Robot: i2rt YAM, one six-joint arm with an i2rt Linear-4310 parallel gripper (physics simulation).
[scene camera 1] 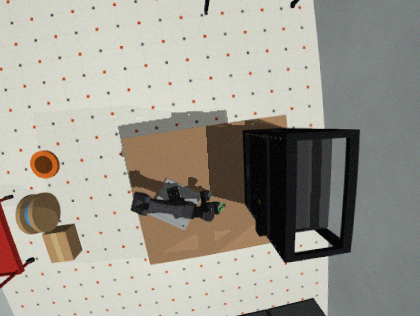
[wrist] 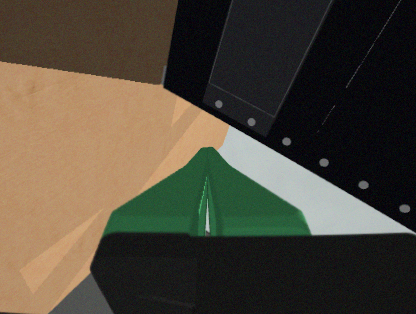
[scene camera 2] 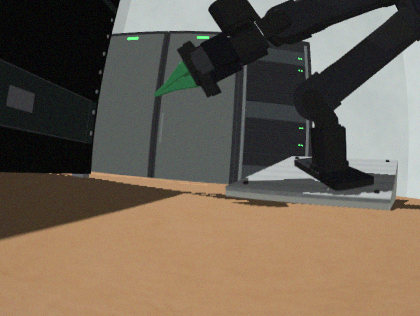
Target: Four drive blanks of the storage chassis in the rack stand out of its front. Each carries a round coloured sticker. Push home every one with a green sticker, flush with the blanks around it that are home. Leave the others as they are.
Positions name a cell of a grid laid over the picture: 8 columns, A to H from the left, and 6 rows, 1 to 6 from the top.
Labels:
black rack: scene camera 1 F4; wrist F2; scene camera 2 B2

